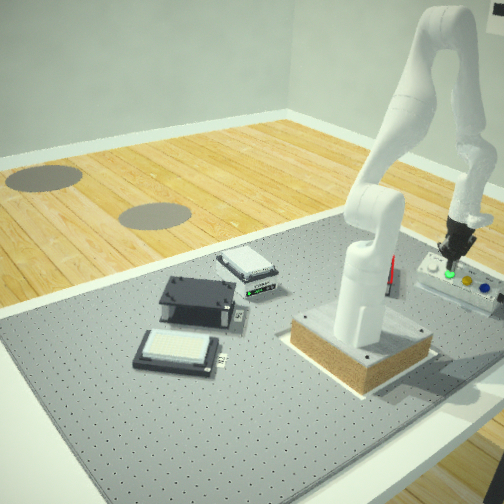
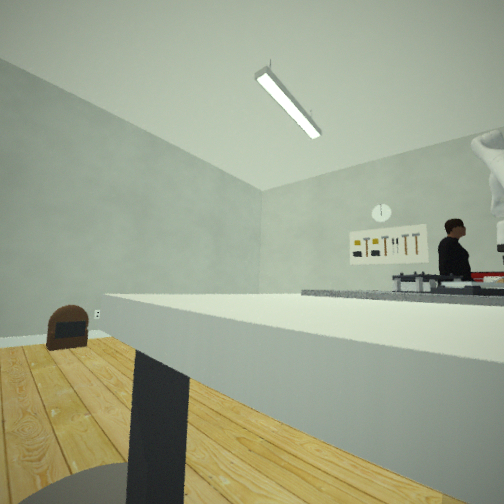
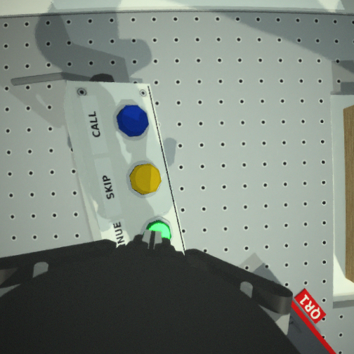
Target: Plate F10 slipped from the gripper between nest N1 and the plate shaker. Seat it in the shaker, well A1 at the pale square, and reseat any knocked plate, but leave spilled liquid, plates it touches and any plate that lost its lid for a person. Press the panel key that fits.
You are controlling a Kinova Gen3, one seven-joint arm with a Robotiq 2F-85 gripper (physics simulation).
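Note:
My gripper (image 1: 451, 269) (image 3: 152, 242) is shut and empty, its fingertips at the green key (image 1: 449, 274) (image 3: 161, 229), which glows bright green. That key sits on the key panel (image 1: 452, 295) (image 3: 85, 175); part of its label is hidden, with "NUE" showing. The yellow SKIP key (image 1: 466, 280) (image 3: 145, 178) and blue CALL key (image 1: 484, 288) (image 3: 132, 120) are beside it. A pale plate (image 1: 247, 261) lies level on the plate shaker (image 1: 261, 290), whose display shows green. Another pale plate (image 1: 175, 346) sits in the front nest (image 1: 200, 371). Its lettering and the well A1 corner are too small to read.
A dark raised rack (image 1: 197, 291) stands between shaker and front nest. The robot's base block (image 1: 325, 345) stands mid-table. A red-edged tray (image 1: 392, 270) labelled QR1 (image 3: 309, 305) lies between base and panel. A person in black (image 2: 454, 255) stands beyond the table.

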